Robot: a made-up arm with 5 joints. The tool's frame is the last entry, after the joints.
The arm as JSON. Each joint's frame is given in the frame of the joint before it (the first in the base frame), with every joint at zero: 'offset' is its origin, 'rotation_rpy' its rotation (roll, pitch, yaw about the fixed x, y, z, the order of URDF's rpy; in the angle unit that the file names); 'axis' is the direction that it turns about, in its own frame. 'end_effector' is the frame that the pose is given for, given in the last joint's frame.
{
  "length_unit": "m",
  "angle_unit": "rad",
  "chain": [
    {
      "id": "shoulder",
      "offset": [
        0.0,
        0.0,
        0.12
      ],
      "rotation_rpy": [
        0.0,
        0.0,
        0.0
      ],
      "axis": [
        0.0,
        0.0,
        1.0
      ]
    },
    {
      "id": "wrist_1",
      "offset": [
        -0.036,
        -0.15,
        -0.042
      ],
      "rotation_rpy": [
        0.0,
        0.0,
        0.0
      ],
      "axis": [
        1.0,
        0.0,
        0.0
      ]
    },
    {
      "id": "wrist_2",
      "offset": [
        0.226,
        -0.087,
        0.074
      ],
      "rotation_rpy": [
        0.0,
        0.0,
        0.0
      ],
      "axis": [
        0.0,
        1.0,
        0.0
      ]
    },
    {
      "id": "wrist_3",
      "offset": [
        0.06,
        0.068,
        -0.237
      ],
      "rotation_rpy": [
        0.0,
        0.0,
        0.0
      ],
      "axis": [
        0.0,
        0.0,
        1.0
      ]
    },
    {
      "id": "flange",
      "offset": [
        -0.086,
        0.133,
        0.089
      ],
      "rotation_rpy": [
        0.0,
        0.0,
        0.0
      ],
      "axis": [
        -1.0,
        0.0,
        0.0
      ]
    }
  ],
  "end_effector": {
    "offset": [
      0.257,
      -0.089,
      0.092
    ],
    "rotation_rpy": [
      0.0,
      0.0,
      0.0
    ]
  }
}
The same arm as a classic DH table. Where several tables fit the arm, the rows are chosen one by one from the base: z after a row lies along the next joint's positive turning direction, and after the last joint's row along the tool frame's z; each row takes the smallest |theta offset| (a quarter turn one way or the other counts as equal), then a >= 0, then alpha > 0; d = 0 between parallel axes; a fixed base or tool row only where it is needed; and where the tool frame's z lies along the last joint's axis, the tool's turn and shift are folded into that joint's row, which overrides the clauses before.
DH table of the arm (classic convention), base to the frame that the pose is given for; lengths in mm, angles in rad. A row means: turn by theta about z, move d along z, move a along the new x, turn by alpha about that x. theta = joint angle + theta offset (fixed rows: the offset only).
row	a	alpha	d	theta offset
shoulder	150	-1.5708	78	-1.5708
wrist_1	74	1.5708	190	-1.5708
wrist_2	60	1.5708	-19	1.5708
wrist_3	133	-1.5708	-148	1.5708
flange	-89	1.5708	-171	0
tool (fixed)	0	0	92	-1.5708

